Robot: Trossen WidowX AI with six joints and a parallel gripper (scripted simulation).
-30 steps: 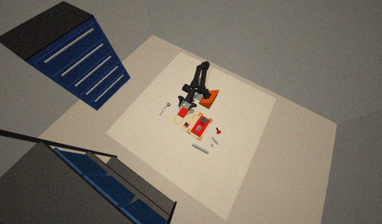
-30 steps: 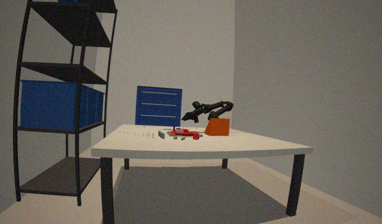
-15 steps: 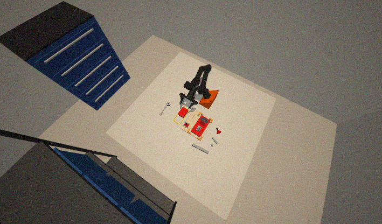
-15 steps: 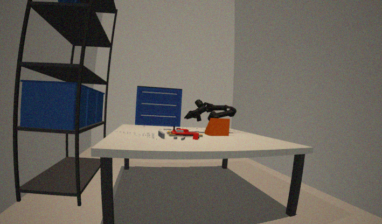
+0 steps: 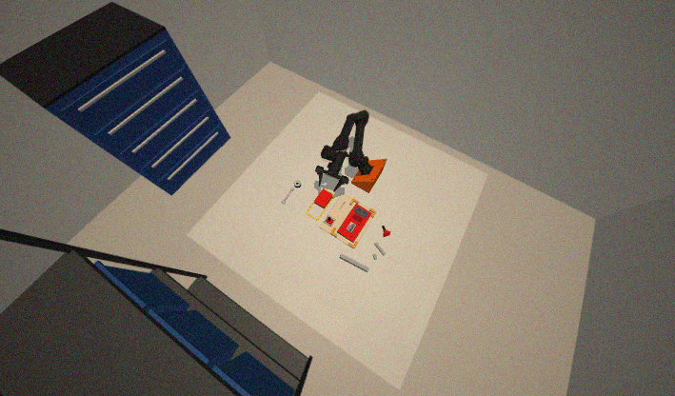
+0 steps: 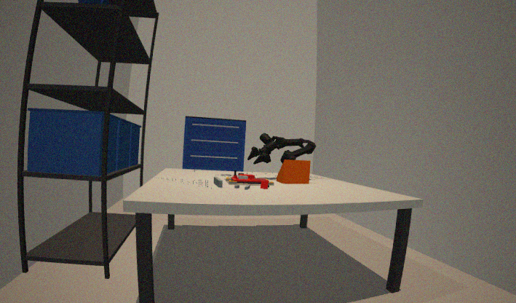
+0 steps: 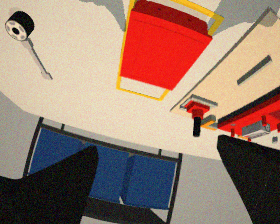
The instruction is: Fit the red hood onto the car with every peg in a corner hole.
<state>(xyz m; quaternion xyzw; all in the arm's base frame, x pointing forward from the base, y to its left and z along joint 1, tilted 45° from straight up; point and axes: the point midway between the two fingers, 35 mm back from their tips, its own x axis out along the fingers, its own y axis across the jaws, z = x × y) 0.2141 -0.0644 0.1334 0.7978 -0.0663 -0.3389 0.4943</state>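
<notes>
Right now my gripper tip is 20 mm short of the red hood, 10 mm to the left of it and 100 mm above it. Round my gripper tip: grey engine block: 100 mm ahead, 220 mm to the left, 90 mm below; wrench-like tool: 100 mm ahead, 200 mm to the right, 110 mm below.
</notes>
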